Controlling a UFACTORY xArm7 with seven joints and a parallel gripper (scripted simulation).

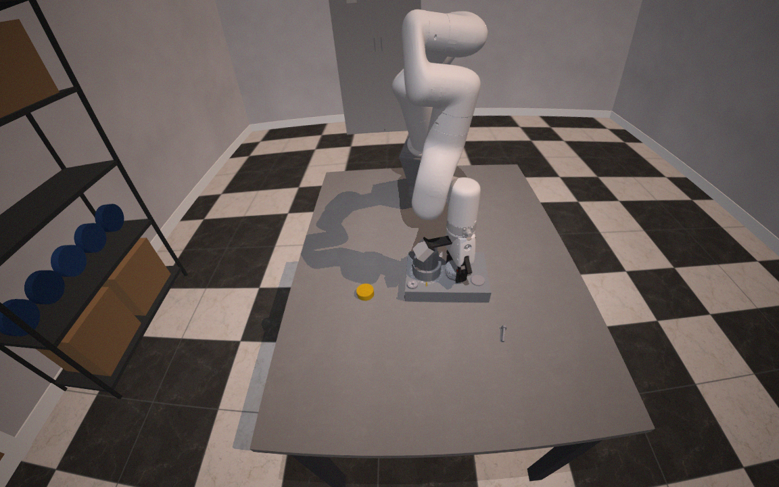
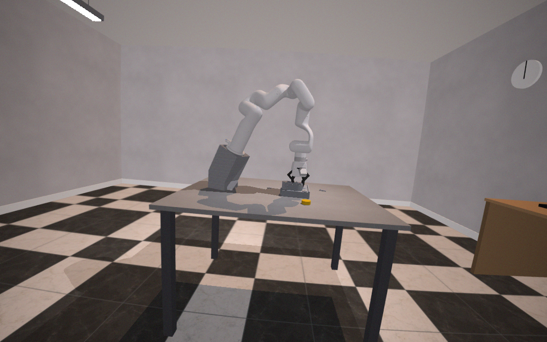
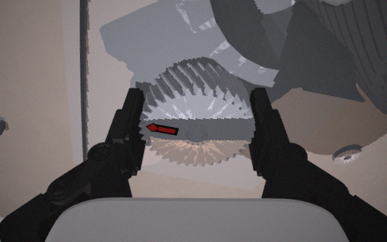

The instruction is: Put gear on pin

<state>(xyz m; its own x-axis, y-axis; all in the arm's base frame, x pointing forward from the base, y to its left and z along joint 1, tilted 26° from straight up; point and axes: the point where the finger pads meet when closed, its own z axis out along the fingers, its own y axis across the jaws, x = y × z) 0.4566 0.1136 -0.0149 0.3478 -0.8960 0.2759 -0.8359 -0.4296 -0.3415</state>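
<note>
Right now the pale round disc is 20 mm ahead of my hand, 60 mm to the left of it and 20 mm below it. From my hand the other things lie so: yellow disc 70 mm ahead, 260 mm to the right, 50 mm below; small bolt 170 mm ahead, 130 mm to the left, 50 mm below; gear right at my hand.
</note>
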